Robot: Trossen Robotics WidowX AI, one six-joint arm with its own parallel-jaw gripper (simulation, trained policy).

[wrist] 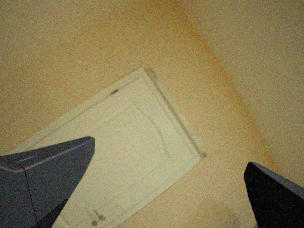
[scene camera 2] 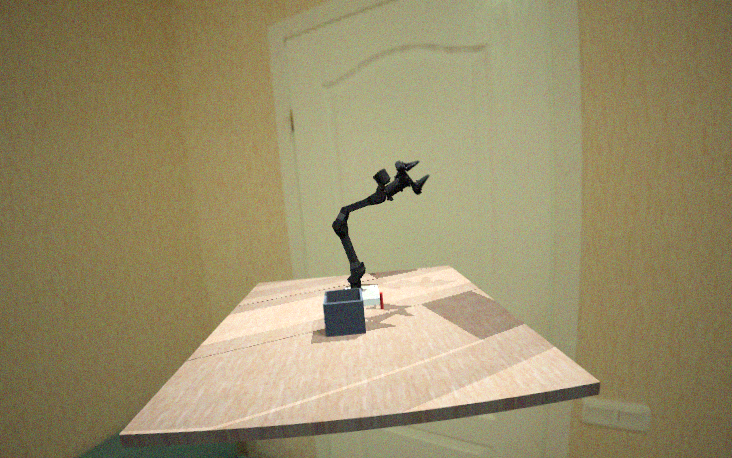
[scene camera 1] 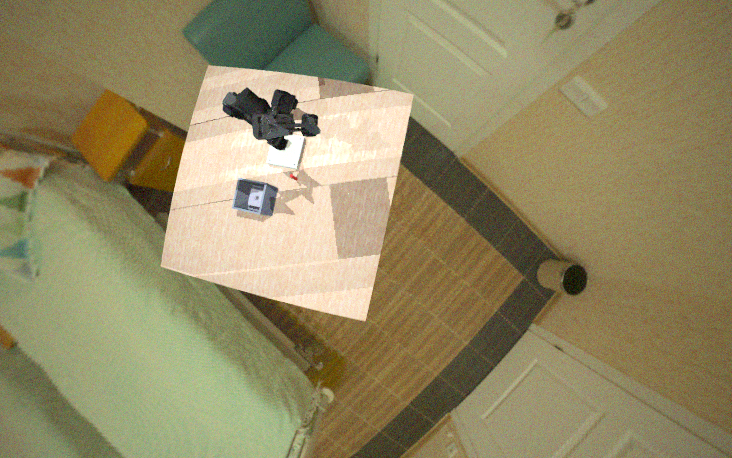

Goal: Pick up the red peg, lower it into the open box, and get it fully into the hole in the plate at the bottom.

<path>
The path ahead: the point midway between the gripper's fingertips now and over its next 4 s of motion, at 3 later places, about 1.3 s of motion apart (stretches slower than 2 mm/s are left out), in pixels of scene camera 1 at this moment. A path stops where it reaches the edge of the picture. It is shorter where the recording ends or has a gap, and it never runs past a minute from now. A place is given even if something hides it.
My gripper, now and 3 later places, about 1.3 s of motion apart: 305,132; 284,210; 283,188; 292,173
</path>
